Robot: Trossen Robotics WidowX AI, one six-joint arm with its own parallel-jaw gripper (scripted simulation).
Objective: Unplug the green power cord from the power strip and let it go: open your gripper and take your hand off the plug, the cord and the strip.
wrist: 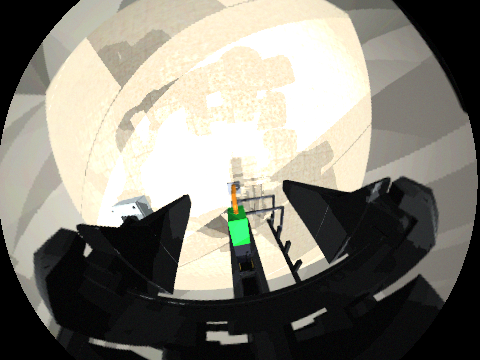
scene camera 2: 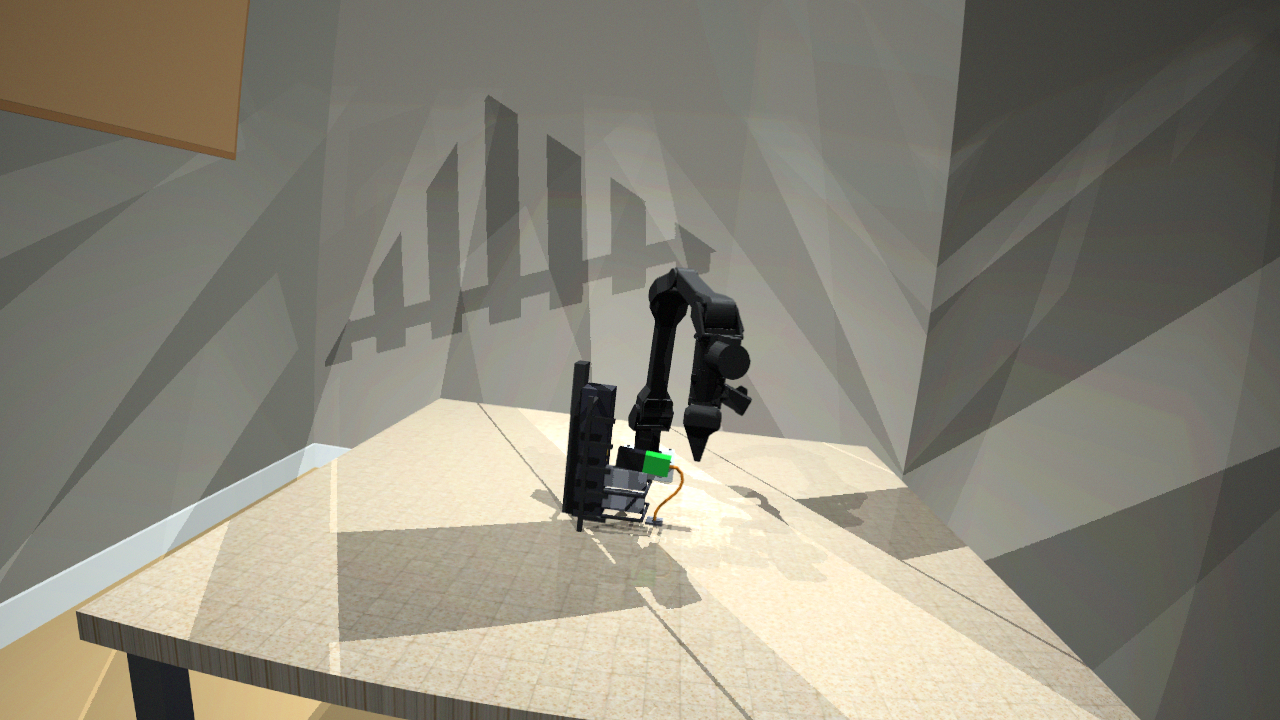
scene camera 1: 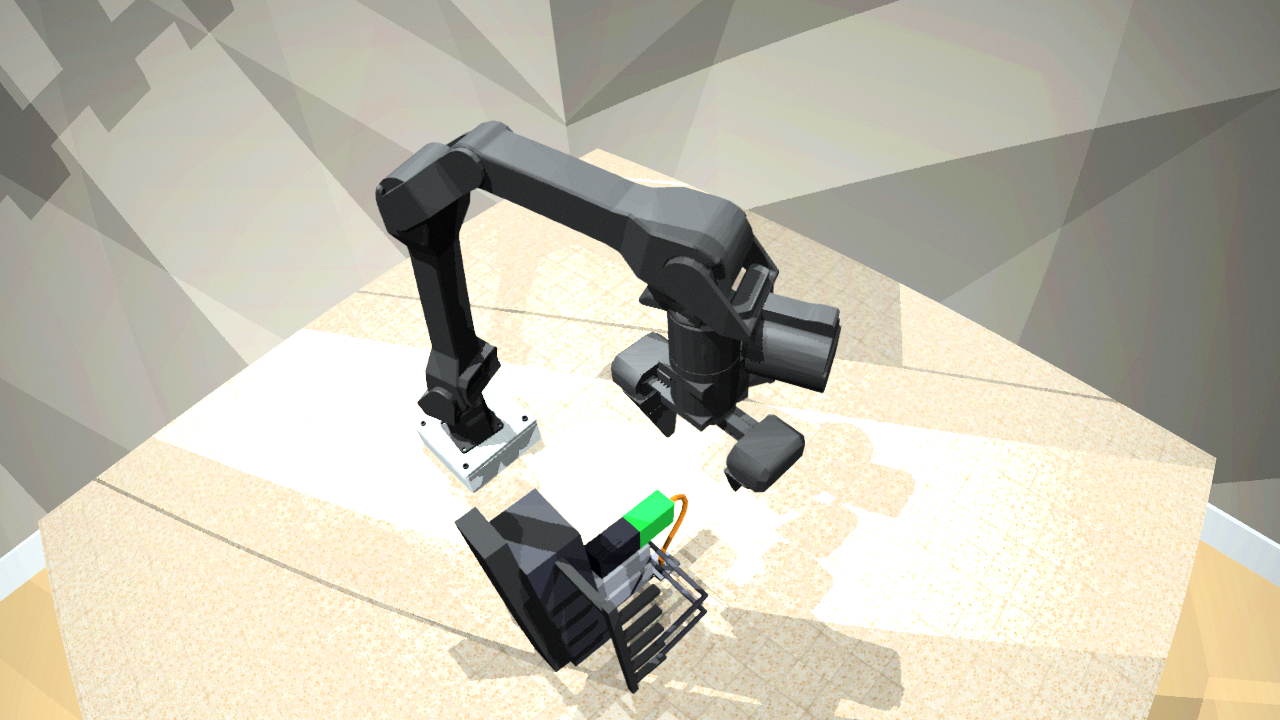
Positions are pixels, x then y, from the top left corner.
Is the gripper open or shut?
Open.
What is the gripper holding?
Nothing.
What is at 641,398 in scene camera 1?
The gripper.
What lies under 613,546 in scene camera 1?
A green plug.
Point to a green plug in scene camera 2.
648,462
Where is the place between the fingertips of the gripper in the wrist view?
237,192
